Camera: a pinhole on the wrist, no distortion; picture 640 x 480 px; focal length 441.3 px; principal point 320.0 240.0 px. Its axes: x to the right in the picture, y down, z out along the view. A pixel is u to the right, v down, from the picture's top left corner.
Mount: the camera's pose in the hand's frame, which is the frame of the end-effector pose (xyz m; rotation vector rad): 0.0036 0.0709 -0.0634 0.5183 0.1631 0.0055
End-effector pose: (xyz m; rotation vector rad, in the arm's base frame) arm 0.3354 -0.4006 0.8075 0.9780 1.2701 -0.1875
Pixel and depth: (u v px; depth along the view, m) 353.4 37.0 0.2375
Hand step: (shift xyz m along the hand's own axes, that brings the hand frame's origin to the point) 0.0546 -0.1402 0.0832
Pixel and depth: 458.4 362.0 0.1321
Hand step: 0.0665 0.0395 0.0613
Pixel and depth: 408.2 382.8 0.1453
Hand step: 0.0567 0.0415 0.0797
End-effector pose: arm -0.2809 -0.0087 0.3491 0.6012 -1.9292 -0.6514
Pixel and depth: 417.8 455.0 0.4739
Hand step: 0.1898 0.0429 0.4401
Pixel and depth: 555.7 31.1 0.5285
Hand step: 0.3560 -0.3938 0.2221
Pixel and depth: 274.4 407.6 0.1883
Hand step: 0.0165 0.0394 0.1361
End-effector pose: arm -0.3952 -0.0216 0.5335 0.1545 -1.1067 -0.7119
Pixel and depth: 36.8 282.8 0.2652
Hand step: -0.1219 -0.0453 0.2025
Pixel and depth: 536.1 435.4 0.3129
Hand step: 0.2088 0.0442 0.2493
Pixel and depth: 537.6 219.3 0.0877
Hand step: 0.0599 0.0261 0.0030
